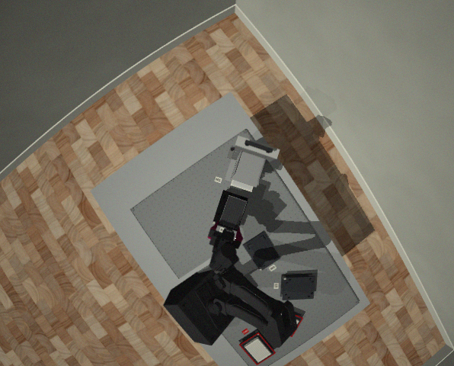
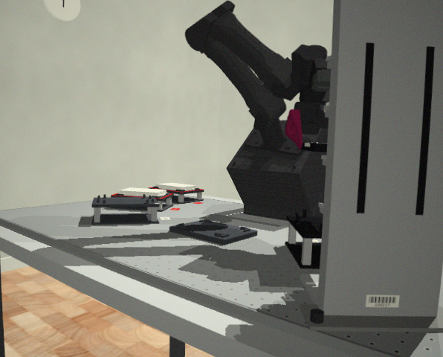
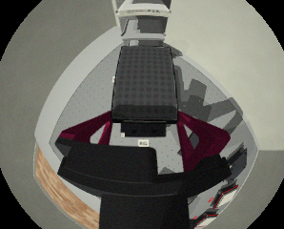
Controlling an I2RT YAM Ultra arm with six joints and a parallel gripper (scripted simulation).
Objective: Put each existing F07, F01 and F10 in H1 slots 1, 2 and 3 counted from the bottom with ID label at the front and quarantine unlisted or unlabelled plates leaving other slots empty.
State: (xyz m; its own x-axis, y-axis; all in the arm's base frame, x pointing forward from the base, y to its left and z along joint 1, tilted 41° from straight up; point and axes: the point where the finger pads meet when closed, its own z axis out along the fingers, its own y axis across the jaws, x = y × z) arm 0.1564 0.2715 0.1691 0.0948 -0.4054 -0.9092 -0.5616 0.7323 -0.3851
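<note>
The dark 96-well plate is 40 mm ahead of my hand and 40 mm to the left of it. From my hand the other things lie so: N6 deck label 110 mm ahead, 320 mm to the right, 210 mm below; then H1 deck label 40 mm ahead, 190 mm to the left, 210 mm below; then grey hotel back wall 200 mm ahead, 230 mm to the left, 10 mm below.
</note>
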